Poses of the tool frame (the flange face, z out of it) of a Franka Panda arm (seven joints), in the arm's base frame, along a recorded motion.
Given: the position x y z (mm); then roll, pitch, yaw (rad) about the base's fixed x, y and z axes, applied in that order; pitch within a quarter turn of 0, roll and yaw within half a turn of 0.
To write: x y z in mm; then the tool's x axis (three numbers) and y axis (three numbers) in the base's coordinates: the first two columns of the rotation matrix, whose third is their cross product. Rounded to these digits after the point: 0 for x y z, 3 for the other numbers.
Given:
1: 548 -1 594 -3.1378 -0.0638 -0.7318
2: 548 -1 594 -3.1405 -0.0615 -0.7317
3: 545 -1 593 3.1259 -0.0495 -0.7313
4: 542 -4 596 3.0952 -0.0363 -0.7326
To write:
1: 548 -1 594 0.742 -0.667 0.064 -0.668 -0.744 -0.004
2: 548 -1 594 0.743 -0.667 0.061 -0.668 -0.744 -0.001
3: 545 -1 593 0.743 -0.667 0.049 -0.668 -0.744 0.016
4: 542 -4 596 0.743 -0.668 0.036 -0.669 -0.742 0.046
